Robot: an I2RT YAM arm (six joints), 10 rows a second.
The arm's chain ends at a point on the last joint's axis. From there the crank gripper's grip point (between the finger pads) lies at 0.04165 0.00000 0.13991 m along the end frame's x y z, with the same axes.
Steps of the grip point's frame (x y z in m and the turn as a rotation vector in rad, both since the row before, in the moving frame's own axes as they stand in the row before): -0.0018, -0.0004, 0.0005, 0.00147, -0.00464, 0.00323; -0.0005, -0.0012, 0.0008, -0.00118, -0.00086, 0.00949; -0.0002, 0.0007, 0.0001, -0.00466, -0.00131, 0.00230; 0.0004, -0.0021, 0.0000, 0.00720, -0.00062, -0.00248; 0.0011, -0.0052, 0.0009, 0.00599, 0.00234, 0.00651; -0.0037, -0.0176, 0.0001, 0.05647, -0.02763, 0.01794; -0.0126, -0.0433, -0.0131, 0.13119, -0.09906, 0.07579; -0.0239, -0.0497, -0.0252, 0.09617, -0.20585, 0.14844
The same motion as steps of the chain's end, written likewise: -0.0012, -0.0003, 0.0003, 0.00147, -0.00464, 0.00323; -0.0004, -0.0018, 0.0008, -0.00118, -0.00086, 0.00949; 0.0000, 0.0000, 0.0000, -0.00466, -0.00131, 0.00230; 0.0005, -0.0010, 0.0000, 0.00720, -0.00062, -0.00248; 0.0008, -0.0046, 0.0010, 0.00599, 0.00234, 0.00651; 0.0001, -0.0104, -0.0008, 0.05647, -0.02763, 0.01794; 0.0008, -0.0274, -0.0155, 0.13119, -0.09906, 0.07579; 0.0049, -0.0400, -0.0304, 0.09617, -0.20585, 0.14844
